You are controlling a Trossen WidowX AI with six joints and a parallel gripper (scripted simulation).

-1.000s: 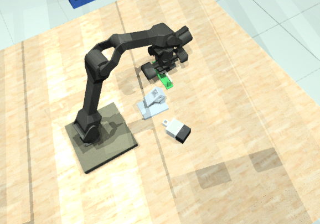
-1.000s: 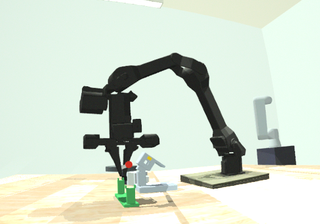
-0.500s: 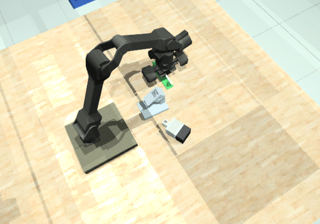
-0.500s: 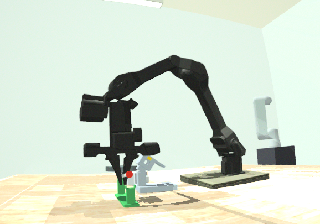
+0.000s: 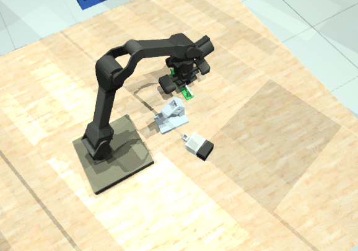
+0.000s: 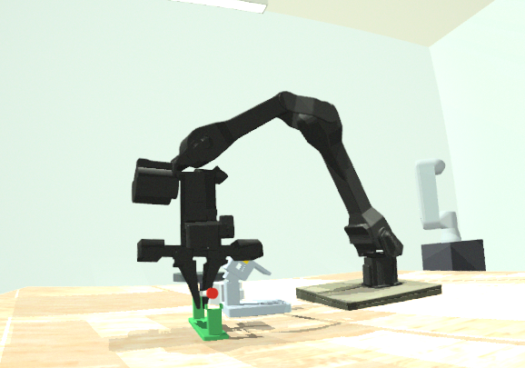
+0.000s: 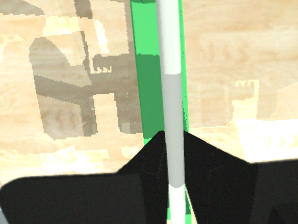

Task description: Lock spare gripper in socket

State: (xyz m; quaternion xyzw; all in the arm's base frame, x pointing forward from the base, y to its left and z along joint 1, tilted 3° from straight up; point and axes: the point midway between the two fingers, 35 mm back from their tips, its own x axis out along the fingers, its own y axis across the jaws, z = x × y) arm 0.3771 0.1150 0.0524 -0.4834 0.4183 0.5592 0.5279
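Now: gripper tip 2 cm to the right of the green cradle. The rest, counted from my gripper tip: spare gripper (7 cm behind, 24 cm to the right); mount (9 cm behind, 10 cm to the right, 3 cm above).
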